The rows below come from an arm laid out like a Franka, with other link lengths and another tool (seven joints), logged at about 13 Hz.
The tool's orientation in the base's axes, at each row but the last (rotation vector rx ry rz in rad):
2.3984, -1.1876, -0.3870
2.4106, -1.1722, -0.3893
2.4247, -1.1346, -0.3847
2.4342, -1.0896, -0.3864
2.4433, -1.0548, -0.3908
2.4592, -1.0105, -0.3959
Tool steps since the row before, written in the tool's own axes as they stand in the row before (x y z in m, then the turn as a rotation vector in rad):
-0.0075, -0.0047, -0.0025, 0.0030, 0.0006, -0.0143
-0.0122, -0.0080, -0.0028, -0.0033, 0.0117, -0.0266
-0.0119, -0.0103, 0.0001, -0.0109, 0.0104, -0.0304
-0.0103, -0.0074, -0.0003, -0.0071, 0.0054, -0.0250
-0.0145, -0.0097, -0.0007, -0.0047, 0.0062, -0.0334
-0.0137, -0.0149, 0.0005, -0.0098, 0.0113, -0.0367
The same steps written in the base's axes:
-0.0002, 0.0092, 0.0003, 0.0075, 0.0009, 0.0125
-0.0008, 0.0148, -0.0007, 0.0014, 0.0030, 0.0291
-0.0007, 0.0151, -0.0044, -0.0009, 0.0106, 0.0322
-0.0019, 0.0122, -0.0027, 0.0025, 0.0092, 0.0248
-0.0034, 0.0168, -0.0031, 0.0072, 0.0093, 0.0322
-0.0009, 0.0191, -0.0067, 0.0020, 0.0108, 0.0381

